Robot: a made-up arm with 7 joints.
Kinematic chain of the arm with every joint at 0, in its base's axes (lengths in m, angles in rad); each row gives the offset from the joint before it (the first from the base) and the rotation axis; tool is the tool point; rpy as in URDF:
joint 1: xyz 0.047 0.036 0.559 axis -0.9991 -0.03 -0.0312
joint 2: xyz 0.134 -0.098 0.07 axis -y
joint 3: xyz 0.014 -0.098 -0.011 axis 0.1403 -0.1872 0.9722
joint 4: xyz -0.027 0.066 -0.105 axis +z
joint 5: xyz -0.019 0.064 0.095 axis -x
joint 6: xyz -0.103 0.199 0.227 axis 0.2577 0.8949 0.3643
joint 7: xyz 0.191 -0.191 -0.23 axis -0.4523 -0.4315 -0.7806
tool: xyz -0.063 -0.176 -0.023 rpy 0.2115 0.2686 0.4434
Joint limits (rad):
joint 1: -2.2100..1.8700
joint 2: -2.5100..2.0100
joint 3: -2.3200..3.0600
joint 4: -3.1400..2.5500
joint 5: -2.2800..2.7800
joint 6: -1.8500..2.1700
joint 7: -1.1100..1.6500
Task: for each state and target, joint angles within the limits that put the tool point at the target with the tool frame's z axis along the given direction. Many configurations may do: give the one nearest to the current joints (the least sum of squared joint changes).
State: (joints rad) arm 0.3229 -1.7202 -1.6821 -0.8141 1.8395 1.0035 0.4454
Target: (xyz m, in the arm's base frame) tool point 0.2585 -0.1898 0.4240 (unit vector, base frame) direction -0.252 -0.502 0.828
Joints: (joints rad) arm 0.1702 -1.2980 -2.0277 -1.0499 1.9951 0.7664 0.3024
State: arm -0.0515 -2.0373 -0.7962 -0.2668 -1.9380 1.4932 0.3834
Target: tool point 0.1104 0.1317 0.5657 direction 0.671 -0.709 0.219
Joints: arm -0.1838 -1.7181 -1.3642 0.0625 -1.3409 0.7576 1.2632
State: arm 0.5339 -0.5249 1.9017 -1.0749 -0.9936 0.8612 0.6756
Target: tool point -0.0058 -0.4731 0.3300 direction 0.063 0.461 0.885
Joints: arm -0.2584 -0.7972 2.4970 -0.5692 -1.2100 1.7310 0.2991
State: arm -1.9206 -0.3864 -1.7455 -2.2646 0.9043 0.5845 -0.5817
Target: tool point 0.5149 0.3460 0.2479 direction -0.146 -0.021 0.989
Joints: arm -1.9857 0.1773 -1.8754 -2.4157 1.3633 1.4158 -1.0144
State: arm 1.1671 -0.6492 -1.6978 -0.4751 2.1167 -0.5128 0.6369
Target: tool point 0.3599 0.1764 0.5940 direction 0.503 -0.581 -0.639
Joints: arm 1.5651 -0.0650 -0.9328 -0.0719 1.8075 -0.3795 0.5751
